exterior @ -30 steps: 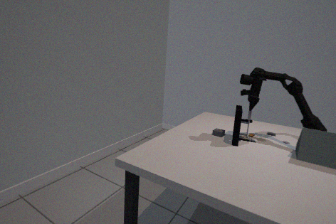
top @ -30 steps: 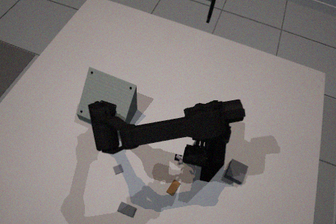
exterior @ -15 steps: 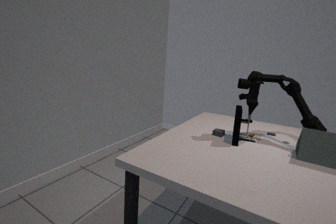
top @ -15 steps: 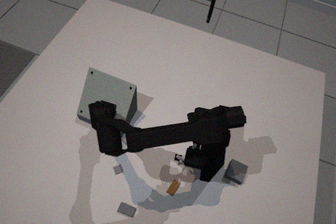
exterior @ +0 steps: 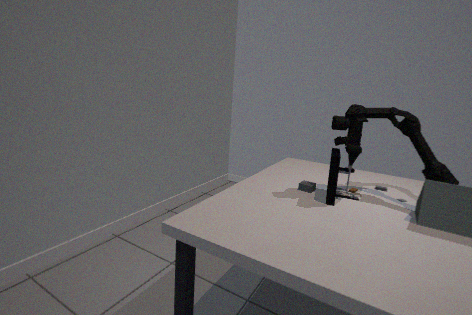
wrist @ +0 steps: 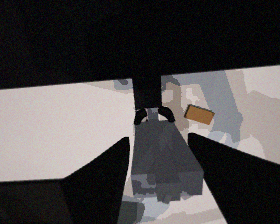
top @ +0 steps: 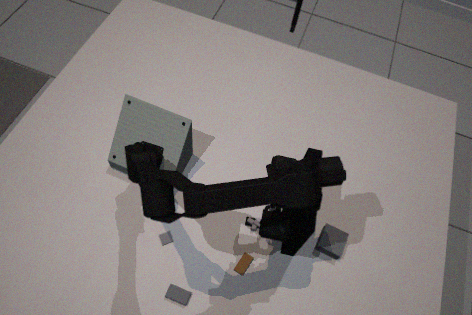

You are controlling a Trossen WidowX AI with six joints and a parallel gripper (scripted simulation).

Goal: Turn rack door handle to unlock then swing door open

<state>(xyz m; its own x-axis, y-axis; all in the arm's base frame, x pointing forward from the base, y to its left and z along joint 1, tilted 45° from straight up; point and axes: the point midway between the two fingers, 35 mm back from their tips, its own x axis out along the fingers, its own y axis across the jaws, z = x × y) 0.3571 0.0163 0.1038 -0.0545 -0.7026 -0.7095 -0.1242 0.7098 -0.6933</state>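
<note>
The thin grey handle lies 10 mm behind my gripper tip and 30 mm below it. From my gripper tip the other things lie so: orange block (20 mm behind, 100 mm to the right, 150 mm below); then grey block (180 mm ahead, 30 mm to the left, 140 mm below).
</note>
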